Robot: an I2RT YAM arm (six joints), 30 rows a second.
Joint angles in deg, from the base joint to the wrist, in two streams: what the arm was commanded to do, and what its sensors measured. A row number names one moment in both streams.
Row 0, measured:
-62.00, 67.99, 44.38, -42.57, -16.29, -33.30
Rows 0 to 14, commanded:
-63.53, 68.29, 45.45, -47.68, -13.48, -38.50
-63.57, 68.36, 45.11, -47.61, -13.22, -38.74
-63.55, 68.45, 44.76, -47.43, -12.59, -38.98
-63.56, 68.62, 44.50, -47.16, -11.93, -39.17
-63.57, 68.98, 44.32, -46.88, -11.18, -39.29
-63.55, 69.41, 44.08, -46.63, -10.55, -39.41
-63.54, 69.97, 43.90, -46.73, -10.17, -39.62
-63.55, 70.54, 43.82, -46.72, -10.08, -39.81
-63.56, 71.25, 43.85, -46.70, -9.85, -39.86
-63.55, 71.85, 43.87, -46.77, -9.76, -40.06
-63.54, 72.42, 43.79, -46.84, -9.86, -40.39
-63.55, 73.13, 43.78, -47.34, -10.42, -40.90
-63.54, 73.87, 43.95, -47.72, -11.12, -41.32
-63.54, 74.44, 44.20, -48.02, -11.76, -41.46
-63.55, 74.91, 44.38, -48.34, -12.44, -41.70
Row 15, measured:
-63.44, 73.89, 44.36, -46.44, -11.03, -39.97
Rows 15 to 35, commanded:
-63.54, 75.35, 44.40, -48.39, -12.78, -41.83
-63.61, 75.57, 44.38, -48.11, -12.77, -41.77
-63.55, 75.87, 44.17, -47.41, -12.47, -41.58
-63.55, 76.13, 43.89, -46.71, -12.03, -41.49
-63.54, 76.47, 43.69, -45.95, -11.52, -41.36
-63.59, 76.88, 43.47, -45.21, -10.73, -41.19
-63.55, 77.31, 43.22, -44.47, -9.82, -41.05
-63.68, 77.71, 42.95, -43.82, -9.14, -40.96
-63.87, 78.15, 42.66, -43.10, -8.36, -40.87
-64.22, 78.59, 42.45, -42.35, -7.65, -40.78
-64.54, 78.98, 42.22, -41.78, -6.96, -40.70
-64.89, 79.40, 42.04, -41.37, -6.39, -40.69
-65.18, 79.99, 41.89, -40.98, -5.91, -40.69
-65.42, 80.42, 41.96, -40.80, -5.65, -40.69
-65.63, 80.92, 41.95, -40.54, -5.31, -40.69
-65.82, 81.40, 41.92, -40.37, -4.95, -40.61
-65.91, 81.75, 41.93, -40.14, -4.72, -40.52
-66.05, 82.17, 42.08, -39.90, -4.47, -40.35
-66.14, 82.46, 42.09, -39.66, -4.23, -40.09
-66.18, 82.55, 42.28, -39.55, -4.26, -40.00
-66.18, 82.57, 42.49, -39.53, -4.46, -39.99
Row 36, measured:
-65.93, 82.24, 42.61, -40.93, -5.50, -40.53
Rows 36 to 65, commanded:
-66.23, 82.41, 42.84, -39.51, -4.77, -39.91
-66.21, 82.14, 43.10, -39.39, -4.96, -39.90
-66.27, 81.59, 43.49, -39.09, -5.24, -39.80
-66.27, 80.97, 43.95, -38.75, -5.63, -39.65
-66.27, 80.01, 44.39, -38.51, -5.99, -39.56
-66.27, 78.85, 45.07, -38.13, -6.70, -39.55
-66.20, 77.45, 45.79, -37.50, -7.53, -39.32
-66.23, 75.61, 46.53, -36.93, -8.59, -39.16
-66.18, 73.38, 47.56, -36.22, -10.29, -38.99
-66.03, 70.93, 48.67, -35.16, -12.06, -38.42
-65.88, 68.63, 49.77, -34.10, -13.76, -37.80
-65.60, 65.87, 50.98, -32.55, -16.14, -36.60
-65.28, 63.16, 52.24, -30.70, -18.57, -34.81
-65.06, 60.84, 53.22, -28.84, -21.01, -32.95
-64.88, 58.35, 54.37, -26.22, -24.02, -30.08
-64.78, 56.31, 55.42, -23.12, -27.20, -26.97
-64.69, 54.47, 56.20, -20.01, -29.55, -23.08
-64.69, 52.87, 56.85, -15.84, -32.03, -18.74
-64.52, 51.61, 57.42, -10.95, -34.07, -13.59
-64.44, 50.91, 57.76, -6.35, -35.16, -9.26
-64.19, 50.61, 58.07, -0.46, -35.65, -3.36
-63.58, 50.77, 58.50, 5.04, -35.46, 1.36
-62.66, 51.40, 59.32, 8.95, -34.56, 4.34
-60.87, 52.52, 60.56, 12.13, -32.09, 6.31
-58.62, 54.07, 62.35, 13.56, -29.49, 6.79
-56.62, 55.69, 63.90, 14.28, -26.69, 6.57
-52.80, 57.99, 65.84, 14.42, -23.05, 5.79
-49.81, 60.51, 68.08, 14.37, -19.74, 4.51
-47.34, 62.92, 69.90, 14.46, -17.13, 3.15
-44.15, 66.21, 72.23, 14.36, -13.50, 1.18
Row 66, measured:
-49.12, 60.47, 68.95, 9.98, -23.09, -0.10
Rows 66 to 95, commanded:
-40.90, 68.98, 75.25, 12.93, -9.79, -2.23
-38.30, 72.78, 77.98, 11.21, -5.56, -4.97
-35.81, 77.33, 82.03, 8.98, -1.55, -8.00
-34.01, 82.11, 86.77, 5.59, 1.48, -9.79
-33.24, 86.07, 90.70, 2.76, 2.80, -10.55
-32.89, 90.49, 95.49, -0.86, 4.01, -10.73
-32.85, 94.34, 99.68, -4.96, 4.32, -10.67
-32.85, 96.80, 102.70, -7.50, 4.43, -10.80
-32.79, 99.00, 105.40, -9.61, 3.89, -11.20
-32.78, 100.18, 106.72, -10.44, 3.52, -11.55
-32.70, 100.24, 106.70, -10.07, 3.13, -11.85
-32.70, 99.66, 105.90, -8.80, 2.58, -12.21
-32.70, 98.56, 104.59, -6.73, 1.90, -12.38
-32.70, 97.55, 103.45, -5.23, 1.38, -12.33
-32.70, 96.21, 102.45, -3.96, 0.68, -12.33
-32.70, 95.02, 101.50, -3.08, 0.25, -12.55
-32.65, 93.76, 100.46, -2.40, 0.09, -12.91
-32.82, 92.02, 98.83, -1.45, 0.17, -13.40
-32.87, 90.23, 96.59, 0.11, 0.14, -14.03
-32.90, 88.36, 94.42, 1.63, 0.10, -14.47
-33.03, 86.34, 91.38, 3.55, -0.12, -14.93
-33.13, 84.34, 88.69, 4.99, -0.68, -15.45
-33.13, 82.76, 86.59, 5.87, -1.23, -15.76
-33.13, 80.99, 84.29, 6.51, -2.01, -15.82
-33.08, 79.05, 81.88, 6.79, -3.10, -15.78
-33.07, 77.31, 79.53, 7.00, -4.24, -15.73
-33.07, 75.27, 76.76, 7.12, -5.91, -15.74
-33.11, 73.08, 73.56, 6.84, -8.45, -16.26
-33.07, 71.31, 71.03, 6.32, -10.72, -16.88
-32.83, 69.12, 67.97, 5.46, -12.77, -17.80
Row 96, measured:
-33.06, 71.22, 73.78, 6.44, -5.93, -15.75
